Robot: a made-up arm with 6 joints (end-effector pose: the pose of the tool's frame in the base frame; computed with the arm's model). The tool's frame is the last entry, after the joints.
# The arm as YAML. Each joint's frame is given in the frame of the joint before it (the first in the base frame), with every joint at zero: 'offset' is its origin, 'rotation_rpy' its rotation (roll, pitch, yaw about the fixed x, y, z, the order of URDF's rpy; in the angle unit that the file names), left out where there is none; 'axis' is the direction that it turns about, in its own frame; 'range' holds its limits. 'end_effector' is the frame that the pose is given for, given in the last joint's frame.
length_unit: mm
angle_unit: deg
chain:
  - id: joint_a
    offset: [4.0, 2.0, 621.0]
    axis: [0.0, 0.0, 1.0]
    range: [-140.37, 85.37]
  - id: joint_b
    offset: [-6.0, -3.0, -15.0]
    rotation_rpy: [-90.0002, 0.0, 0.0]
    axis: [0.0, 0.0, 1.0]
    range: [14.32, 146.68]
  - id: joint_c
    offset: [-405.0, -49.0, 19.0]
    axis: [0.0, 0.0, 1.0]
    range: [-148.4, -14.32]
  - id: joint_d
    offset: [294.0, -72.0, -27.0]
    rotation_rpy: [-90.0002, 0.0, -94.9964]
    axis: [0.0, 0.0, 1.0]
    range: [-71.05, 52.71]
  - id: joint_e
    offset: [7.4, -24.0, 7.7]
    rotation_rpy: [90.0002, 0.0, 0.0]
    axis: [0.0, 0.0, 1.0]
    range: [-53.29, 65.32]
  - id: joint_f
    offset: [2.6, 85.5, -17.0]
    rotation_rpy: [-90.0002, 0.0, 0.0]
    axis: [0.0, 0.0, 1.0]
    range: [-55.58, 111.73]
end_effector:
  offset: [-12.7, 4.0, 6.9]
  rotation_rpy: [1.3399, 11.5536, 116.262]
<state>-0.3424 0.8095 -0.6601 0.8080 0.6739 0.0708</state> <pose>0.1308 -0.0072 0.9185 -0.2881 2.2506 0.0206</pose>
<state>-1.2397 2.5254 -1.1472 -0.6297 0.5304 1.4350</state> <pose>0.1343 -0.4397 0.4303 -1.2576 -2.3097 0.0543</pose>
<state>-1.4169 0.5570 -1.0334 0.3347 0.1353 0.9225</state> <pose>0.0098 0.0116 1.1064 0.9585 1.0438 -1.0470</pose>
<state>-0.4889 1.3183 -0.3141 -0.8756 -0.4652 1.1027</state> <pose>0.2199 -0.0760 0.7359 -0.5297 2.2702 -0.4867</pose>
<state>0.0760 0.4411 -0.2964 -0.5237 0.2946 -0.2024</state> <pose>0.0477 -0.0193 0.8222 -1.5367 1.4165 -1.4802</pose>
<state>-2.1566 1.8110 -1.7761 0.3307 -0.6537 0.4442</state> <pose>-0.2999 -0.4189 1.1090 1.3358 0.6086 -2.3372</pose>
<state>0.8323 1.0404 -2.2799 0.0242 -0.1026 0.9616</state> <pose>-0.0836 -0.0884 1.3813 -0.1133 0.3305 0.6928</pose>
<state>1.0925 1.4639 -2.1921 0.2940 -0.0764 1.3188</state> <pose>0.1061 0.2068 1.3465 -0.3381 0.9069 1.4990</pose>
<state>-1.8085 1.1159 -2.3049 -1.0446 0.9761 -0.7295</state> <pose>-0.0571 0.0685 1.3353 -0.4607 -0.9974 1.2187</pose>
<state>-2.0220 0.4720 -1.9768 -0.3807 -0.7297 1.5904</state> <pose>0.2316 0.3967 1.2080 -0.6603 -0.0164 -1.8973</pose>
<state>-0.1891 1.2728 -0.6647 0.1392 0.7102 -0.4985</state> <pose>0.2380 -0.0484 0.8121 -1.7823 2.3484 -0.5059</pose>
